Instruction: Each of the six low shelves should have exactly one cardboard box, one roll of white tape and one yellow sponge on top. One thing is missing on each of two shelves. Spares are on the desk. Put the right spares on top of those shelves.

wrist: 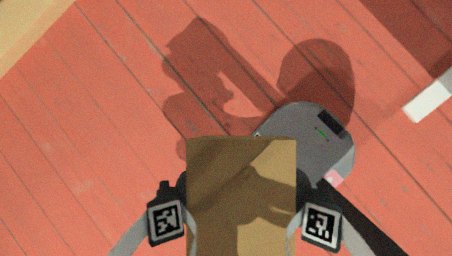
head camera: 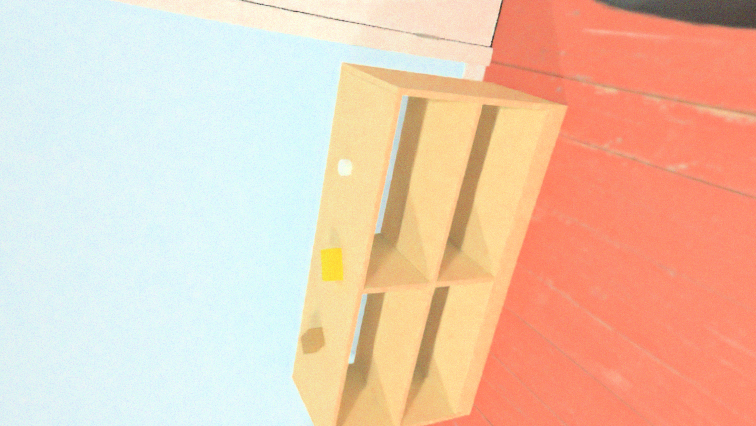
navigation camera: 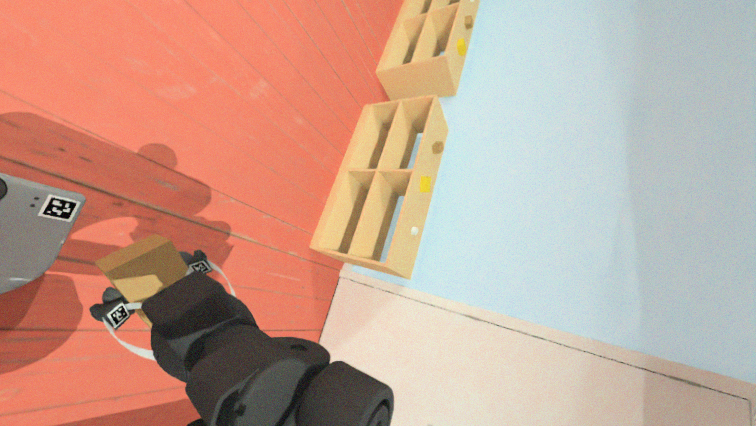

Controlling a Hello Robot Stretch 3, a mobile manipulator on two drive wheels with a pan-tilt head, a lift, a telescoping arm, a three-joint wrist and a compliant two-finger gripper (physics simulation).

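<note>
My gripper [navigation camera: 151,283] [wrist: 243,186] is shut on a cardboard box [navigation camera: 158,259] [wrist: 220,175], held in the air beside the robot's base and apart from the shelves. A low wooden shelf [head camera: 357,116] [navigation camera: 431,165] stands by the blue wall. On its top, in a row, are a white tape roll [head camera: 344,167] [navigation camera: 414,230], a yellow sponge [head camera: 332,264] [navigation camera: 425,184] and a cardboard box [head camera: 312,340] [navigation camera: 437,147]. A second low shelf [navigation camera: 417,78], cut by the frame, carries a yellow sponge [navigation camera: 461,47], a cardboard box [navigation camera: 468,21] and a small white thing at the frame's top edge.
The grey robot base [navigation camera: 37,232] [wrist: 295,132] stands on the red plank floor. A pale pink surface [head camera: 423,15] [navigation camera: 529,349] meets the near shelf's end. A dark rounded thing [head camera: 693,9] shows at the upper right. A white bar [wrist: 425,102] shows in the wrist view.
</note>
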